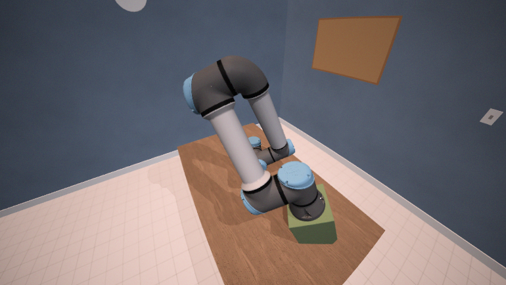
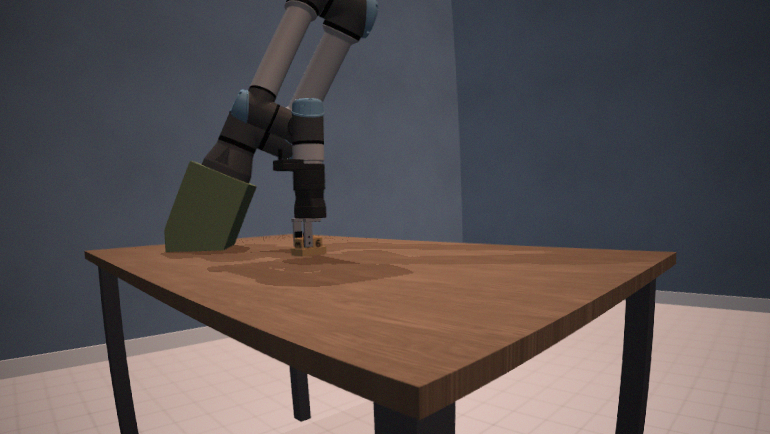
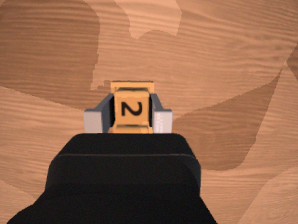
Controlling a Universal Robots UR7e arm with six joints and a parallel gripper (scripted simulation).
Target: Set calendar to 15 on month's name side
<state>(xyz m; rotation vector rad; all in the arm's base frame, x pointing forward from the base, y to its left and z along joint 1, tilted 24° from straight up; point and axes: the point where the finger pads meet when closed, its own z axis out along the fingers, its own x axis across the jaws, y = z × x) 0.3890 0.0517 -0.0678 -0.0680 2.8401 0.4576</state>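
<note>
The wooden cube lies 10 mm below my hand. The rest, counted from my hand: wooden tray 30 mm below, 20 mm to the left.
</note>
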